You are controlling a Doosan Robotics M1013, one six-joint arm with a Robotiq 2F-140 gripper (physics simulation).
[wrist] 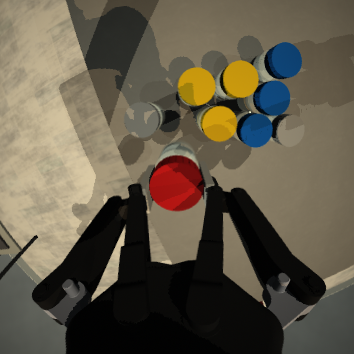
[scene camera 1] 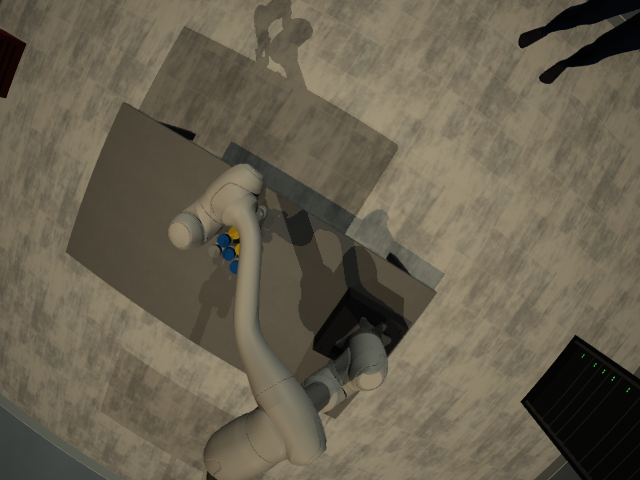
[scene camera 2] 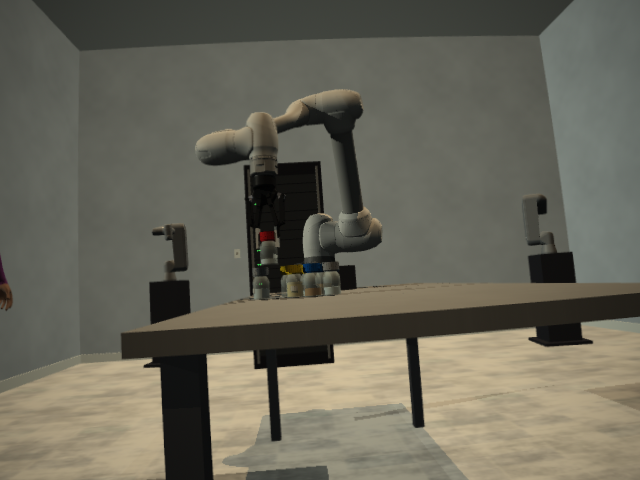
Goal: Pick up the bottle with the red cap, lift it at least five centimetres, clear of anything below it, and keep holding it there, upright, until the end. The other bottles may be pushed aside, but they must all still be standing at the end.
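Where they show: gripper, fingertip midpoint: (wrist: 177, 172) (scene camera 2: 268, 248); arm's base at its link origin: (scene camera 1: 363, 341).
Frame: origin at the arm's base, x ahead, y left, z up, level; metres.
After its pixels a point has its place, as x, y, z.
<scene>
The bottle with the red cap (scene camera 2: 267, 248) @(0.786, -0.075, 0.053) (wrist: 176, 184) @(0.755, -0.077, 0.107) is upright in my gripper (scene camera 2: 267, 227) (wrist: 177, 172) @(0.763, -0.078, 0.056), which is shut on it. In scene camera 2 its base is in the air, at about the height of the other bottles' caps or slightly above. In scene camera 1 the arm hides the gripper and this bottle. The other bottles stand upright on the table: three with yellow caps (wrist: 219, 124) @(0.716, -0.008, -0.002) (wrist: 240, 79) @(0.653, 0.029, -0.002) (wrist: 196, 86) @(0.658, -0.037, -0.002), three with blue caps (wrist: 254, 130) @(0.731, 0.048, -0.002) (wrist: 272, 97) @(0.681, 0.080, -0.002) (wrist: 283, 60) @(0.625, 0.101, -0.002), one with a grey cap (wrist: 142, 120) @(0.695, -0.123, -0.002) and one with a pale cap (wrist: 288, 130) @(0.735, 0.110, -0.002).
The bottles stand on the brown table (scene camera 1: 134, 206) @(1.201, 0.270, -0.108) (scene camera 2: 413, 307) @(1.431, 0.290, -0.107), grouped to one side of the held bottle in the wrist view. The grey-capped one stands apart, near the table's edge. A black bin (scene camera 1: 330, 326) @(0.159, 0.037, 0.004) and a second robot arm (scene camera 1: 368, 356) @(0.044, -0.045, 0.223) are at the table's far corner in scene camera 1.
</scene>
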